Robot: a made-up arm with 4 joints.
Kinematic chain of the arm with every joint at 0, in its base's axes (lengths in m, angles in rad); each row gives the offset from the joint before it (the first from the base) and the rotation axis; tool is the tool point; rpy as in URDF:
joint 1: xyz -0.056 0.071 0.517 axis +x
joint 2: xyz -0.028 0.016 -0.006 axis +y
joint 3: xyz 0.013 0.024 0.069 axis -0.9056 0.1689 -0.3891
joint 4: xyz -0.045 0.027 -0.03 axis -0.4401 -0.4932 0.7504
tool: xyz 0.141 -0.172 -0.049 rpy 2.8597 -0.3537 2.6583
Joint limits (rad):
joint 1: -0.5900..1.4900
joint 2: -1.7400..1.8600
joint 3: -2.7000..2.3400
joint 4: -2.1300..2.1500
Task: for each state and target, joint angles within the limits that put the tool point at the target. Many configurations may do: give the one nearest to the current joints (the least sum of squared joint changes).
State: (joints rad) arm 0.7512 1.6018 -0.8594 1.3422
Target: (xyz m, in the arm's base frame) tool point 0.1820 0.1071 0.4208
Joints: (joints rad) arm -0.0789 1.8600 -1.1010 1.8665
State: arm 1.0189 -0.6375 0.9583 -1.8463
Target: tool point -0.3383 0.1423 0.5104
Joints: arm 1.2600 -0.3546 1.6970 -1.7521
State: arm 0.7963 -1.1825 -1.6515 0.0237
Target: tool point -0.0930 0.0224 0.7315
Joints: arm 0.9467 -1.2948 -1.9080 0.1846
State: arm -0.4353 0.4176 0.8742 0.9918
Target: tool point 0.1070 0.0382 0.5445
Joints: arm -0.4331 0.4909 0.5539 0.6341
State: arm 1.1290 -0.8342 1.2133 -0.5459
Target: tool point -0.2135 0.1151 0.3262
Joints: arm 0.8578 -1.3566 1.1865 -1.0023
